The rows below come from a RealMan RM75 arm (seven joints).
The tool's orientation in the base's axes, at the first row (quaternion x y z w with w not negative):
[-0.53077 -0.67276 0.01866 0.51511]
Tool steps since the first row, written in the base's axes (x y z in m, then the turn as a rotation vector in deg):
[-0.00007 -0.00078 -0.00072 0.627 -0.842 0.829]
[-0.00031 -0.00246 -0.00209 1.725 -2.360 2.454]
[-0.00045 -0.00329 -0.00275 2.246 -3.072 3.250]
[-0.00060 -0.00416 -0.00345 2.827 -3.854 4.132]
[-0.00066 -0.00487 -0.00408 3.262 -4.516 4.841]
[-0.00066 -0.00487 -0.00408 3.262 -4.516 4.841]
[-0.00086 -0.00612 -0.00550 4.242 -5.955 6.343]
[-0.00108 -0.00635 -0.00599 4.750 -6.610 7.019]
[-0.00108 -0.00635 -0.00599 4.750 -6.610 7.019]
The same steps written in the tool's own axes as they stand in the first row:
[-0.00106 0.00002 -0.00002 0.000 -0.405 -1.275]
[-0.00324 -0.00009 -0.00008 0.084 -1.233 -3.611]
[-0.00431 -0.00017 -0.00011 0.147 -1.637 -4.727]
[-0.00543 -0.00026 -0.00013 0.222 -2.078 -5.962]
[-0.00638 -0.00025 -0.00016 0.254 -2.470 -6.950]
[-0.00638 -0.00025 -0.00016 0.254 -2.470 -6.950]
[-0.00827 -0.00012 0.00000 0.302 -3.275 -9.103]
[-0.00879 -0.00009 0.00026 0.325 -3.594 -10.124]
[-0.00879 -0.00009 0.00026 0.325 -3.594 -10.124]

